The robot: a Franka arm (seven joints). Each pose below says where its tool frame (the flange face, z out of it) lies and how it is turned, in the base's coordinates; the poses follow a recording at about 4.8 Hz.
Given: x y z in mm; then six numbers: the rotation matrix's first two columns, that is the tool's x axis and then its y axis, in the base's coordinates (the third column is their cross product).
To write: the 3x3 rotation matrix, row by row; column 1 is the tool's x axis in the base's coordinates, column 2 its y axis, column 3 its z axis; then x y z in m. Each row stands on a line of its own. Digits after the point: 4 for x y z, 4 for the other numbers.
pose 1, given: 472.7 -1.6 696.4 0.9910 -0.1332 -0.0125 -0.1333 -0.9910 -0.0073
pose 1, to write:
0.9910 -0.1333 -0.0114
-0.1332 -0.9910 0.0089
-0.0125 -0.0073 -0.9998
0.4727 -0.0016 0.6964

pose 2, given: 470.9 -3.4 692.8 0.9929 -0.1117 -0.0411 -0.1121 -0.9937 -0.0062
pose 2, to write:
0.9929 -0.1121 -0.0401
-0.1117 -0.9937 0.0108
-0.0411 -0.0062 -0.9992
0.4709 -0.0034 0.6928

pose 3, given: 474.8 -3.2 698.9 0.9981 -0.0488 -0.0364 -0.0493 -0.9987 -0.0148
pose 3, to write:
0.9981 -0.0493 -0.0356
-0.0488 -0.9987 0.0166
-0.0364 -0.0148 -0.9992
0.4748 -0.0032 0.6989

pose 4, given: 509.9 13.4 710.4 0.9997 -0.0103 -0.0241 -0.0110 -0.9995 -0.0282
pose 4, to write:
0.9997 -0.0110 -0.0238
-0.0103 -0.9995 0.0285
-0.0241 -0.0282 -0.9993
0.5099 0.0134 0.7104

